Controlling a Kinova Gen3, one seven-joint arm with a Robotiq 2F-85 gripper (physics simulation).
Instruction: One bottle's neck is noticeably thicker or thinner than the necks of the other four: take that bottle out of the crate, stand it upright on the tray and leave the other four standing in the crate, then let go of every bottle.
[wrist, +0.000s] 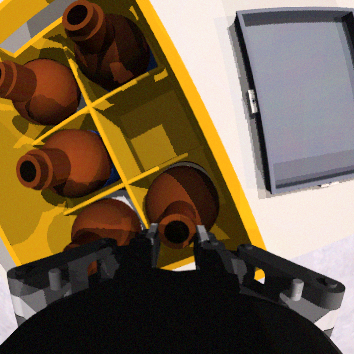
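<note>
The yellow crate (201, 117) fills the left of the wrist view and holds five brown bottles. One bottle (181, 197) is in the near right compartment, its neck between my fingertips. My gripper (176, 236) is shut on this neck; the bottle's body is still inside the crate walls. Another bottle (117, 57) stands in the far right compartment. In the left column are a far bottle (50, 92), a middle bottle (82, 162) and a near bottle (107, 221), whose neck is partly hidden by my left finger. The grey tray (305, 95) lies to the right of the crate.
The middle right compartment (152, 145) of the crate, between two bottles, holds no bottle. Thin yellow dividers separate the compartments. The crate's tall right wall stands between the held bottle and the tray. The tray has a low raised dark rim. A pale surface lies between crate and tray.
</note>
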